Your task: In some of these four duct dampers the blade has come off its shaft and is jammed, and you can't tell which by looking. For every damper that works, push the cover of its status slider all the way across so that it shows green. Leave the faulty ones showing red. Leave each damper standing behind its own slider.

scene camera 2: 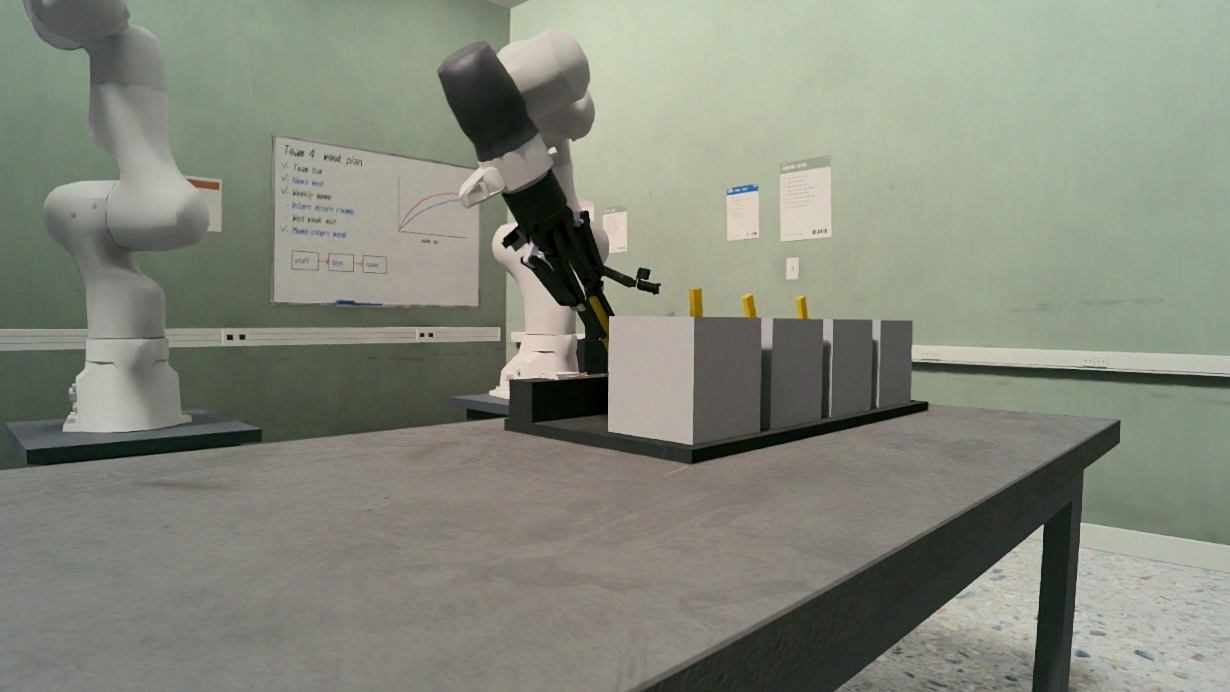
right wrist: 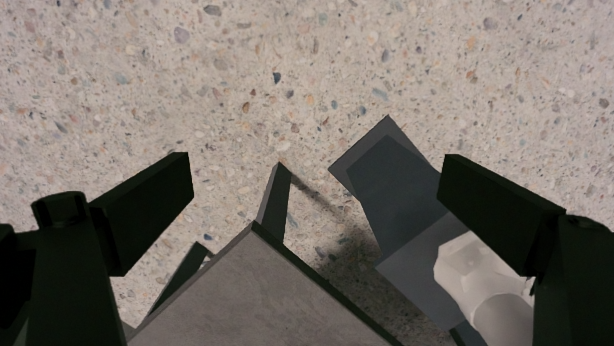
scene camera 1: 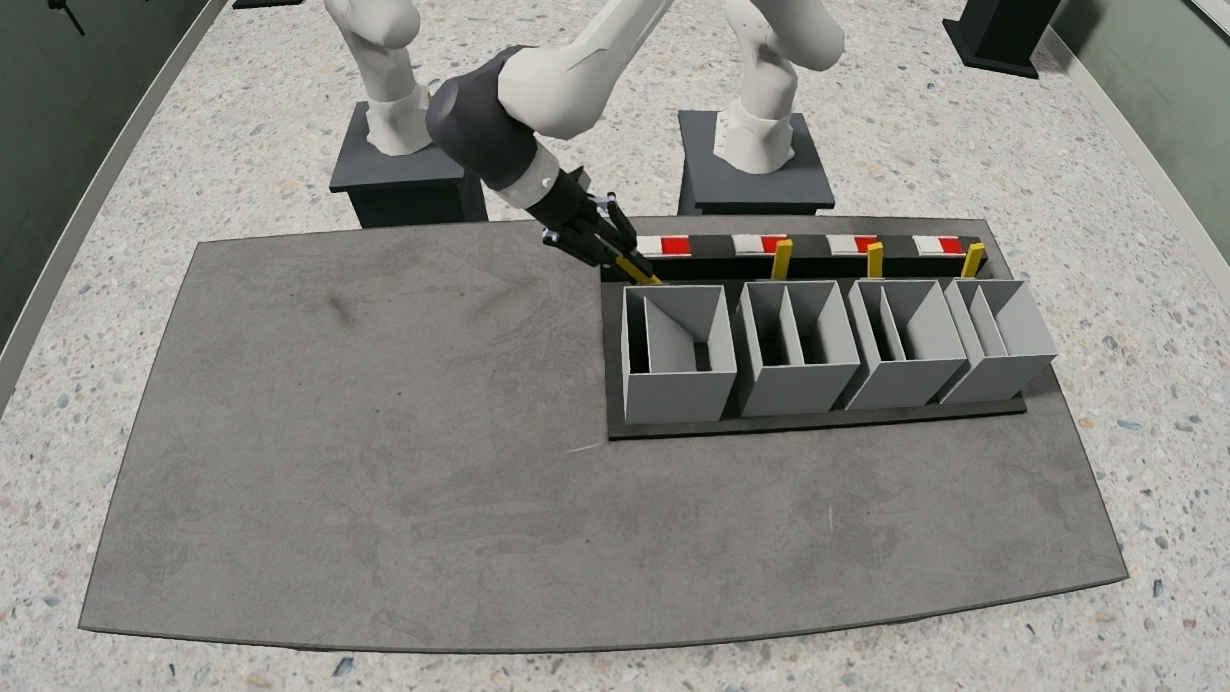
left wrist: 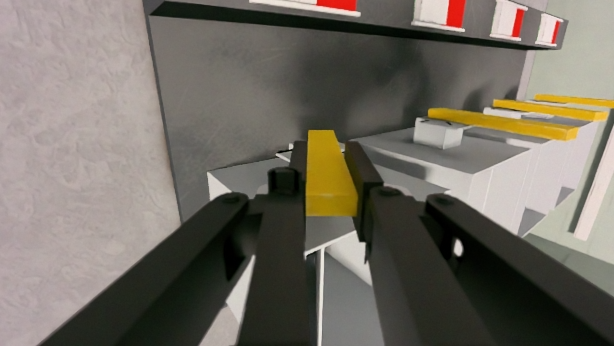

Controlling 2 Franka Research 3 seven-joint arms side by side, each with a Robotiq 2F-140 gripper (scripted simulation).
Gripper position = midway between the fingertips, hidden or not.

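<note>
I can see my left gripper (scene camera 2: 605,330), (scene camera 1: 642,274), (left wrist: 325,162), and my right gripper (right wrist: 316,175) is in sight too. There is a damper (scene camera 2: 691,380). I also find a damper (scene camera 1: 993,375), a damper (scene camera 1: 793,388) and a damper (scene camera 1: 920,314).
</note>
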